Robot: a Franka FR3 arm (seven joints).
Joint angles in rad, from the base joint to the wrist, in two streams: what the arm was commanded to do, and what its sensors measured. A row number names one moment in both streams.
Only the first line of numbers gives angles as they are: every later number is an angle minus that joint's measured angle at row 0.
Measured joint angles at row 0: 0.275, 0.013, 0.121, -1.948, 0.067, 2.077, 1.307
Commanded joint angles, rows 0 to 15: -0.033, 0.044, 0.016, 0.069, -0.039, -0.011, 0.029; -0.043, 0.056, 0.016, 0.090, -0.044, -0.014, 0.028; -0.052, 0.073, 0.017, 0.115, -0.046, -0.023, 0.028; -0.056, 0.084, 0.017, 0.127, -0.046, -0.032, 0.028; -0.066, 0.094, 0.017, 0.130, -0.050, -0.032, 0.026; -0.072, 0.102, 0.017, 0.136, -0.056, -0.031, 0.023; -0.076, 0.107, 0.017, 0.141, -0.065, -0.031, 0.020; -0.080, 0.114, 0.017, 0.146, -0.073, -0.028, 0.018; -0.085, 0.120, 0.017, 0.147, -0.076, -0.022, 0.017; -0.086, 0.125, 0.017, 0.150, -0.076, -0.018, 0.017; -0.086, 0.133, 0.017, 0.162, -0.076, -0.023, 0.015; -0.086, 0.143, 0.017, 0.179, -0.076, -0.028, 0.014; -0.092, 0.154, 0.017, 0.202, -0.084, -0.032, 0.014; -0.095, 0.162, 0.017, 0.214, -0.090, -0.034, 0.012; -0.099, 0.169, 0.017, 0.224, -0.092, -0.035, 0.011; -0.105, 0.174, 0.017, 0.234, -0.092, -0.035, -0.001
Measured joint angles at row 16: -0.076, 0.133, 0.001, 0.169, -0.067, -0.013, 0.000
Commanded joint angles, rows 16 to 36: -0.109, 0.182, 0.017, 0.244, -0.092, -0.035, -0.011; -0.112, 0.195, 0.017, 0.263, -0.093, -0.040, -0.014; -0.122, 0.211, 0.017, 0.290, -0.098, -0.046, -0.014; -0.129, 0.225, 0.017, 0.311, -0.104, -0.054, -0.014; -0.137, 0.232, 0.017, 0.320, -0.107, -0.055, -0.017; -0.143, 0.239, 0.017, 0.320, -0.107, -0.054, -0.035; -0.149, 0.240, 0.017, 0.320, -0.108, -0.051, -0.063; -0.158, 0.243, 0.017, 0.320, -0.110, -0.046, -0.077; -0.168, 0.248, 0.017, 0.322, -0.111, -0.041, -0.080; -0.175, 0.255, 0.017, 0.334, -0.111, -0.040, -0.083; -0.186, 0.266, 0.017, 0.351, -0.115, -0.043, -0.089; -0.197, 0.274, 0.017, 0.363, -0.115, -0.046, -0.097; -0.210, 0.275, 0.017, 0.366, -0.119, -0.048, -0.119; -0.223, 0.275, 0.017, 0.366, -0.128, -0.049, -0.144; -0.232, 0.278, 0.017, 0.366, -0.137, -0.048, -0.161; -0.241, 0.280, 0.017, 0.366, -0.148, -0.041, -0.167; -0.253, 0.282, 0.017, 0.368, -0.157, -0.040, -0.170; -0.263, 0.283, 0.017, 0.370, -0.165, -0.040, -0.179; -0.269, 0.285, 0.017, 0.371, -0.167, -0.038, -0.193; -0.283, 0.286, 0.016, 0.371, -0.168, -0.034, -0.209; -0.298, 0.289, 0.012, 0.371, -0.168, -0.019, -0.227
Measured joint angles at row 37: -0.255, 0.266, 0.001, 0.344, -0.146, -0.033, -0.178
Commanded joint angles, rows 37 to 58: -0.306, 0.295, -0.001, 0.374, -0.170, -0.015, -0.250; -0.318, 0.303, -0.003, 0.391, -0.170, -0.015, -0.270; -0.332, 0.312, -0.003, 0.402, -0.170, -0.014, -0.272; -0.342, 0.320, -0.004, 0.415, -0.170, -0.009, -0.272; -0.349, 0.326, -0.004, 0.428, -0.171, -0.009, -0.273; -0.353, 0.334, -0.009, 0.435, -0.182, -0.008, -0.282; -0.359, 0.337, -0.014, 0.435, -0.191, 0.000, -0.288; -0.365, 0.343, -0.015, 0.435, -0.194, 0.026, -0.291; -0.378, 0.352, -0.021, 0.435, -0.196, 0.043, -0.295; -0.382, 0.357, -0.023, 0.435, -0.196, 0.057, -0.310; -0.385, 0.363, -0.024, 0.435, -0.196, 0.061, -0.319; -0.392, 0.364, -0.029, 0.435, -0.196, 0.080, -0.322; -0.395, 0.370, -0.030, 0.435, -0.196, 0.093, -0.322; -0.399, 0.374, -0.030, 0.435, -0.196, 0.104, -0.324; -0.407, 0.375, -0.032, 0.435, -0.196, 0.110, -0.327; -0.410, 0.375, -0.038, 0.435, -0.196, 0.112, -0.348; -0.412, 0.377, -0.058, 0.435, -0.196, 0.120, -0.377; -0.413, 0.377, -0.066, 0.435, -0.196, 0.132, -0.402; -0.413, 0.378, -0.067, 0.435, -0.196, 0.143, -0.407; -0.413, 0.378, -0.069, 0.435, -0.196, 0.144, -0.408; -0.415, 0.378, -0.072, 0.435, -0.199, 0.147, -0.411; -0.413, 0.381, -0.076, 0.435, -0.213, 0.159, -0.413
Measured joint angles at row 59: -0.388, 0.356, -0.050, 0.408, -0.173, 0.096, -0.361
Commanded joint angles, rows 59 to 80: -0.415, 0.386, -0.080, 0.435, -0.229, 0.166, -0.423; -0.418, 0.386, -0.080, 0.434, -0.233, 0.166, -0.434; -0.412, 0.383, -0.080, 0.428, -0.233, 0.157, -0.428; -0.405, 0.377, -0.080, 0.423, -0.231, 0.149, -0.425; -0.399, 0.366, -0.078, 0.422, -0.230, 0.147, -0.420; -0.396, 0.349, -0.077, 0.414, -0.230, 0.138, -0.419; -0.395, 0.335, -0.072, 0.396, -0.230, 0.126, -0.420; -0.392, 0.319, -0.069, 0.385, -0.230, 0.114, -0.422; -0.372, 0.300, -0.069, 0.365, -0.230, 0.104, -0.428; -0.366, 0.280, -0.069, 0.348, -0.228, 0.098, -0.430; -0.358, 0.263, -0.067, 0.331, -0.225, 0.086, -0.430; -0.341, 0.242, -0.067, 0.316, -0.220, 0.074, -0.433; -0.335, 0.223, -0.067, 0.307, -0.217, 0.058, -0.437; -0.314, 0.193, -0.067, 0.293, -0.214, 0.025, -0.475; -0.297, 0.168, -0.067, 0.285, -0.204, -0.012, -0.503; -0.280, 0.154, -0.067, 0.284, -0.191, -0.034, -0.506; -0.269, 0.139, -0.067, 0.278, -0.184, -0.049, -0.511; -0.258, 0.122, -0.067, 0.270, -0.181, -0.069, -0.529; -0.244, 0.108, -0.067, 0.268, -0.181, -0.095, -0.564; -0.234, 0.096, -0.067, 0.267, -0.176, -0.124, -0.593; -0.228, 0.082, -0.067, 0.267, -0.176, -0.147, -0.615; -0.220, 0.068, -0.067, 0.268, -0.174, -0.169, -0.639
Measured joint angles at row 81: -0.237, 0.130, -0.057, 0.308, -0.201, -0.124, -0.545
